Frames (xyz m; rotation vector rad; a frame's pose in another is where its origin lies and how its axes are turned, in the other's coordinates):
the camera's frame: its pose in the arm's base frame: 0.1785 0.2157 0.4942 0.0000 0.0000 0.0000
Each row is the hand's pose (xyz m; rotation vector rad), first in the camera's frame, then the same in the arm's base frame.
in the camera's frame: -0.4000 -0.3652 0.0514 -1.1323 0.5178 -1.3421
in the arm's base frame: -0.2215 -0.1495 0.5456 -1.1323 0.5178 -1.3421
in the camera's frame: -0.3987 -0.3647 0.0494 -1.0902 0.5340 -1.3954
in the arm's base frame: -0.2202 -0.1490 0.5436 -1.0902 0.5340 -1.3954
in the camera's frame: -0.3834 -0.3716 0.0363 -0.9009 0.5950 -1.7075
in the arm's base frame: -0.2049 -0.1559 0.5305 -0.9009 0.5950 -1.7075
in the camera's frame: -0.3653 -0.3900 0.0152 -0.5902 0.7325 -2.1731
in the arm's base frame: -0.1868 -0.1743 0.5094 -0.5902 0.7325 -2.1731
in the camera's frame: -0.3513 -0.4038 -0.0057 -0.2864 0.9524 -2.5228
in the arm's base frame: -0.1728 -0.1881 0.4885 -0.2864 0.9524 -2.5228
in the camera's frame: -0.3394 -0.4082 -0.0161 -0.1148 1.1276 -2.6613
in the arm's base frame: -0.1609 -0.1925 0.4781 -0.1148 1.1276 -2.6613
